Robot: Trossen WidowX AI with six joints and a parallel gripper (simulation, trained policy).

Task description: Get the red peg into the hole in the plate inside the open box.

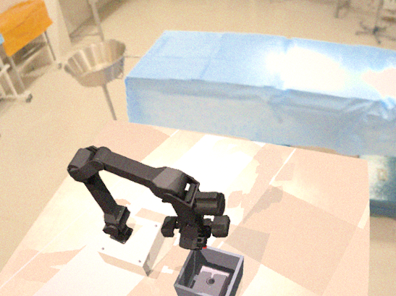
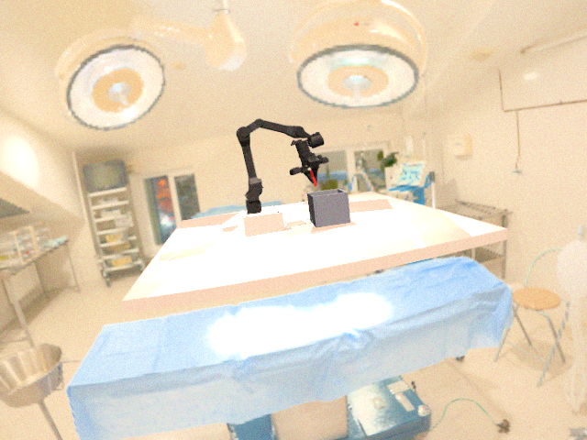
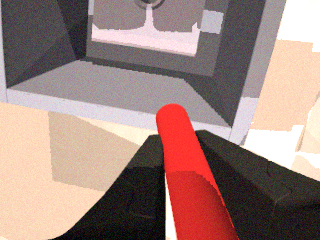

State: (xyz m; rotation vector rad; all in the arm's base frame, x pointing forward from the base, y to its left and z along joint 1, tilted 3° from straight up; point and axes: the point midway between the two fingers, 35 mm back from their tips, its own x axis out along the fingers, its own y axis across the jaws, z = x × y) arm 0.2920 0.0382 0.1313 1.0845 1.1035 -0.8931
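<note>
Right now the plate is 140 mm below my gripper tip, 60 mm to the right of it and 40 mm ahead of it. Round my gripper tip: red peg 20 mm above, 10 mm behind.
</note>
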